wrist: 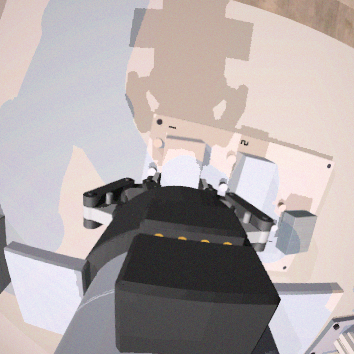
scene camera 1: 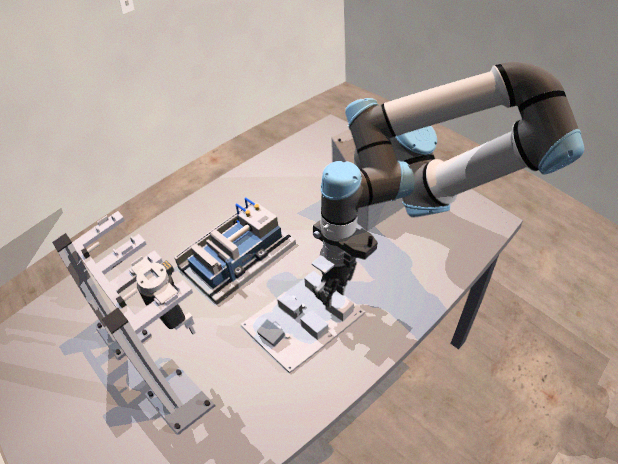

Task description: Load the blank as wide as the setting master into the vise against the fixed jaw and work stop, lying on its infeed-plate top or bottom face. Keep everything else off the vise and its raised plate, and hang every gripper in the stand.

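Frame: origin at the arm's base, x ahead, y left, z up, level; millimetres.
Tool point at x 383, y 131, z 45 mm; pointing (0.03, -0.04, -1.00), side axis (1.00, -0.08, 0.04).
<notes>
A point is followed by its place in that frame.
The adaptive gripper (scene camera 1: 334, 300) (wrist: 180, 183) is on the arm and points down at the infeed plate (scene camera 1: 290, 361) @(x 584, y 140, z -172 mm) (wrist: 320, 167) @(x 586, y 147, z -172 mm). Its fingers are shut on a pale blank (scene camera 1: 342, 307) @(x 401, y 159, z -136 mm) (wrist: 185, 145) @(x 394, y 168, z -137 mm), by the mark 1, which sits low at the plate; its underside is hidden. A second pale blank (scene camera 1: 314, 325) @(x 483, y 136, z -137 mm) (wrist: 254, 172) @(x 472, y 143, z -137 mm) lies beside it, by the mark 2. A darker grey block (scene camera 1: 271, 332) @(x 559, y 64, z -142 mm) (wrist: 296, 230) @(x 547, y 68, z -140 mm) and another pale block (scene camera 1: 290, 303) @(x 466, y 48, z -137 mm) are also on the plate. The blue vise (scene camera 1: 227, 250) @(x 453, y -179, z -99 mm) stands on its raised plate; no block shows between its jaws.
The tool stand (scene camera 1: 95, 270) @(x 812, y -169, z 161 mm) is at the left and holds the other gripper (scene camera 1: 155, 285); its other arms reach toward the wall. Small pins stand beside the blocks on the infeed plate. The vise is between the stand and the arm, behind the infeed plate.
</notes>
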